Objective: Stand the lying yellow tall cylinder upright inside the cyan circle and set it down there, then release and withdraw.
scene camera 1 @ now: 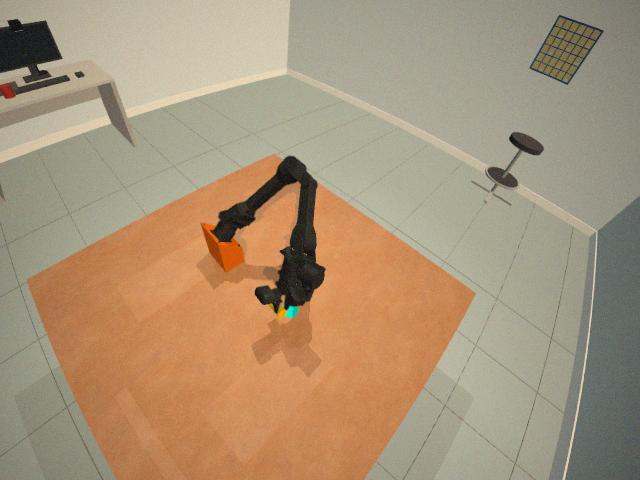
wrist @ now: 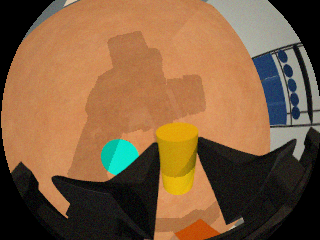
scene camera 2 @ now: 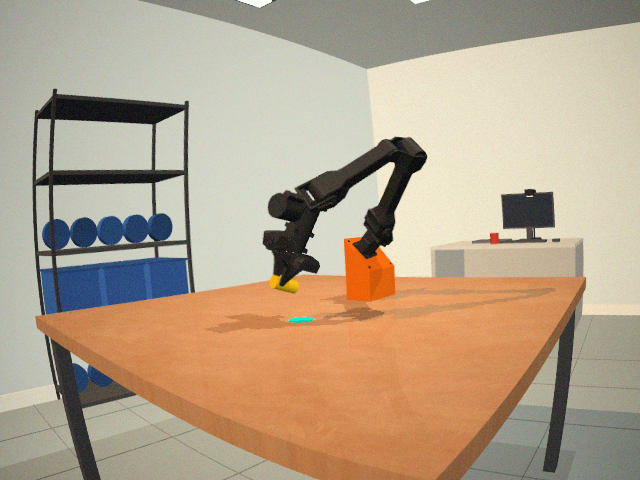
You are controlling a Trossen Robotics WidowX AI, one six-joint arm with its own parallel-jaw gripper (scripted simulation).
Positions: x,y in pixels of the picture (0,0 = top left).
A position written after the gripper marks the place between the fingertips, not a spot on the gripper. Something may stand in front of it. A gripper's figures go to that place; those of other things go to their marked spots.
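Yellow cylinder (wrist: 177,142): 8 cm from the lens. The gripper (wrist: 177,144): 10 cm from the lens. The marked spots on the yellow cylinder and the cyan circle (wrist: 117,154) are 12 cm apart. The cyan circle is 18 cm from the lens.
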